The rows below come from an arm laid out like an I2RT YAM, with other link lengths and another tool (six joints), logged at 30 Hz.
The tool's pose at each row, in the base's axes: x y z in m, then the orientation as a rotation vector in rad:
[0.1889 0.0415 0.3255 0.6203 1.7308 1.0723]
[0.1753 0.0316 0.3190 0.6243 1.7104 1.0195]
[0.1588 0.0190 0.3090 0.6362 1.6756 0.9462]
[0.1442 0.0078 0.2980 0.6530 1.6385 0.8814]
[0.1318 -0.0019 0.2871 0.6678 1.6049 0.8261]
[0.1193 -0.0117 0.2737 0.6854 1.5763 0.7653]
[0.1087 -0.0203 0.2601 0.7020 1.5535 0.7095]
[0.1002 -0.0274 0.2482 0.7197 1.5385 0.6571]
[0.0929 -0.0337 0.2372 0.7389 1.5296 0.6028]
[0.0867 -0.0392 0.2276 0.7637 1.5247 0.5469]
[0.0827 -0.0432 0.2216 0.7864 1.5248 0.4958]
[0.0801 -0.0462 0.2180 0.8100 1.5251 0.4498]
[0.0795 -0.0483 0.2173 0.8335 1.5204 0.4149]
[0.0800 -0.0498 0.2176 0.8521 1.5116 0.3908]
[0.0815 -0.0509 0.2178 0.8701 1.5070 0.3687]
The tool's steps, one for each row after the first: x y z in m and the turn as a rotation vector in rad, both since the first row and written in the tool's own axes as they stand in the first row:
[0.0006 -0.0096 -0.0153 0.0180 -0.0411 -0.0271]
[0.0019 -0.0233 -0.0337 0.0436 -0.1043 -0.0604]
[0.0040 -0.0374 -0.0498 0.0671 -0.1665 -0.0854]
[0.0064 -0.0508 -0.0633 0.0871 -0.2209 -0.1060]
[0.0099 -0.0664 -0.0765 0.1149 -0.2740 -0.1272]
[0.0137 -0.0817 -0.0876 0.1430 -0.3196 -0.1458]
[0.0170 -0.0950 -0.0963 0.1743 -0.3571 -0.1612]
[0.0200 -0.1072 -0.1039 0.2109 -0.3902 -0.1760]
[0.0226 -0.1178 -0.1103 0.2537 -0.4209 -0.1870]
[0.0239 -0.1247 -0.1146 0.2956 -0.4445 -0.1965]
[0.0242 -0.1291 -0.1176 0.3353 -0.4655 -0.2023]
[0.0231 -0.1307 -0.1188 0.3660 -0.4862 -0.2022]
[0.0216 -0.1312 -0.1190 0.3860 -0.5055 -0.2004]
[0.0200 -0.1317 -0.1181 0.4064 -0.5201 -0.1977]

